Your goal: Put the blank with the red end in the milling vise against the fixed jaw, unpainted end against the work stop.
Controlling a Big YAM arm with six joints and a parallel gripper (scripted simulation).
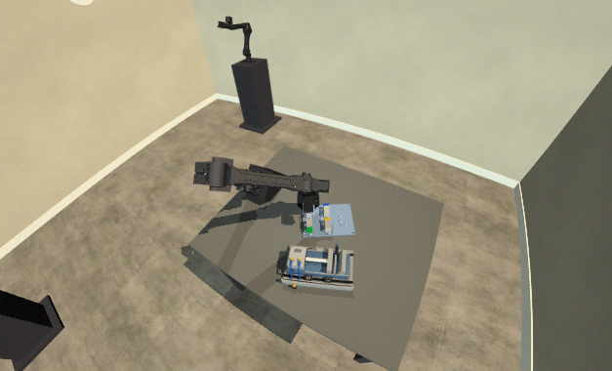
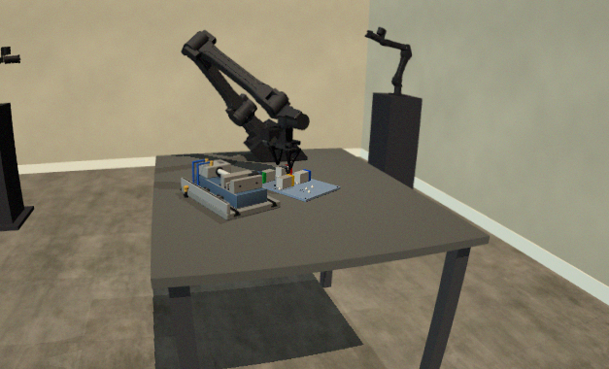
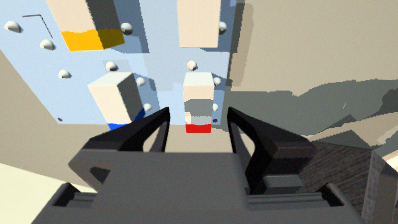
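The grey bar with red end lies 3 cm below my hand. The rest, counted from my hand: light blue plate 11 cm ahead, 1 cm to the left, 5 cm below; then blue-ended blank 8 cm ahead, 5 cm to the left, 3 cm below; then green-ended blank 5 cm ahead, 8 cm to the right, 3 cm below.
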